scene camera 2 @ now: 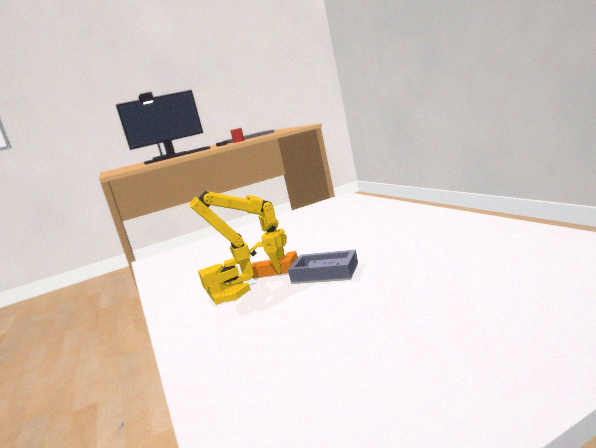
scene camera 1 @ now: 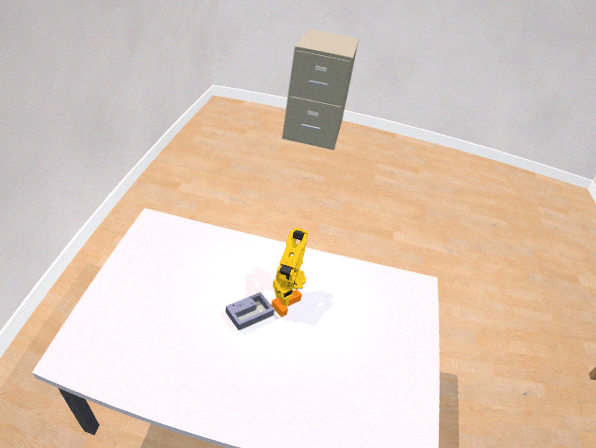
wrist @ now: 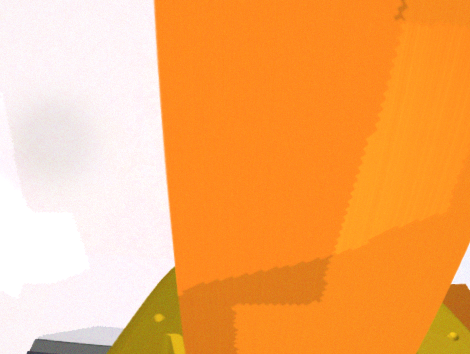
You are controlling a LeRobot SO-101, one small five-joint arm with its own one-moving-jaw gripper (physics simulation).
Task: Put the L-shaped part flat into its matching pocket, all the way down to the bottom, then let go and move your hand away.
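Frame: origin at the arm's base, x down, y right, z back, level; metres.
Seen in the pictures: end effector, tool point: [scene camera 2: 279, 270] [scene camera 1: 278, 301] [wrist: 203, 284]; arm's base, origin of the base link: [scene camera 2: 236, 290] [scene camera 1: 289, 282].
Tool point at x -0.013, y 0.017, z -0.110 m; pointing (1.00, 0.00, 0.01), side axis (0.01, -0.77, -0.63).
Pixels of each thing's top centre, then the offset from my tool point to it. "pt": a spot on its surface instead. Level surfaces: height alone.
- orange L-shaped part, middle of its top: [wrist: 467, 326] [scene camera 2: 272, 257] [scene camera 1: 289, 299] dz -0.002, dx -0.025, dy -0.037 m
- grey-blue pocket tray, middle of its top: [scene camera 2: 322, 259] [scene camera 1: 250, 307] dz -0.079, dx -0.024, dy +0.084 m
- L-shaped pocket, surface spot: [scene camera 1: 244, 316] pt dz -0.098, dx +0.008, dy +0.097 m
- white table, its level: dx +0.013 m
The orange L-shaped part [scene camera 1: 281, 307] [scene camera 2: 264, 269] [wrist: 270, 150] is between the jaws of my gripper [scene camera 1: 285, 302] [scene camera 2: 279, 270], which is shut on it. It is beside the grey-blue pocket tray [scene camera 1: 257, 321] [scene camera 2: 322, 273], outside the tray and close to its end wall. Whether it touches the wall or the table is too small to tell. In the wrist view the part fills the middle and hides the jaw tips; yellow jaw surfaces show at its lower left and lower right. In scene camera 1 the L-shaped pocket [scene camera 1: 244, 316] has a pale floor and bends around a raised block.
The tray stands on the white table [scene camera 1: 165, 340] [scene camera 2: 400, 350]. A dark edge shows at the lower left of the wrist view. A filing cabinet [scene camera 1: 320, 95] stands on the floor behind the table. A wooden desk [scene camera 2: 215, 170] with a monitor [scene camera 2: 160, 120] and a red cup [scene camera 2: 237, 135] stands by the wall.
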